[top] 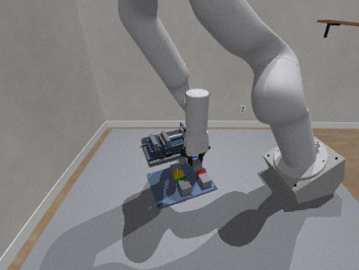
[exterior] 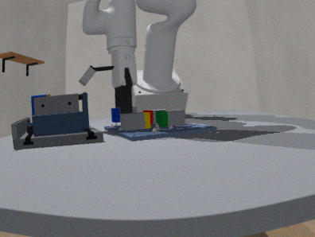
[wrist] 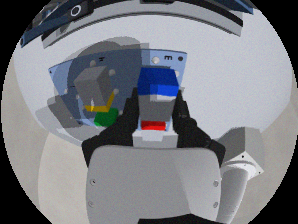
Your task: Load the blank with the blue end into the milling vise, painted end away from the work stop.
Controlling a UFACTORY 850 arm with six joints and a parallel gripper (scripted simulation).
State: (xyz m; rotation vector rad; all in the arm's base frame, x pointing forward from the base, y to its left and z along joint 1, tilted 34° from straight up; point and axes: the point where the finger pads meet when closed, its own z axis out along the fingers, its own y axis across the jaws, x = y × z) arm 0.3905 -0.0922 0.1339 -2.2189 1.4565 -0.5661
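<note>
My gripper is now 40 mm past the red-ended blank, 80 mm to the right of it and 30 mm above it. From my hand the other things lie so: green-ended blank: 40 mm ahead, 120 mm to the left, 30 mm below; then yellow-ended blank: 80 mm ahead, 40 mm to the left, 30 mm below; then plate: 60 mm ahead, 80 mm to the left, 60 mm below.
</note>
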